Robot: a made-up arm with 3 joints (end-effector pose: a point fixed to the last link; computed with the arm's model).
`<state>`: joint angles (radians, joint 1 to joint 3).
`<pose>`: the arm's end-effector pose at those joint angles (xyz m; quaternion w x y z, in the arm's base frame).
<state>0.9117 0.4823 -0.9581</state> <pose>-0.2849 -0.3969 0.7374 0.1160 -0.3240 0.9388 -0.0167</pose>
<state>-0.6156 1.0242 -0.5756</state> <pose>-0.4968 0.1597 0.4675 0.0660 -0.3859 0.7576 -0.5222</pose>
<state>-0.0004 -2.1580 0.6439</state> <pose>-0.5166 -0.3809 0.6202 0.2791 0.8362 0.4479 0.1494</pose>
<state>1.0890 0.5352 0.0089</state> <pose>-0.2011 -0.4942 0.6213 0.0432 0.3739 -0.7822 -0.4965</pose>
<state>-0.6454 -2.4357 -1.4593</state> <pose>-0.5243 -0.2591 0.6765 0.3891 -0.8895 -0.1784 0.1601</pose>
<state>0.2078 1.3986 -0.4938</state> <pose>-0.5346 -0.1705 0.7309 0.1949 -0.6353 0.7417 -0.0909</pose>
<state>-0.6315 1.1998 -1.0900</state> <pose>-0.5749 0.1706 0.4166 0.1766 -0.4318 0.5662 -0.6795</pose>
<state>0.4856 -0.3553 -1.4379</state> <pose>-0.1875 -0.2342 0.6681 0.1541 0.0000 -0.8589 0.4883</pose>
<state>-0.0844 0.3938 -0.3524</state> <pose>-0.3644 -0.0511 0.6716 0.0382 -0.1793 0.9601 -0.2114</pose>
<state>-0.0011 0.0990 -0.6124</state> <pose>-0.3182 -0.0855 0.6878 0.0150 -0.0470 0.9522 -0.3015</pose>
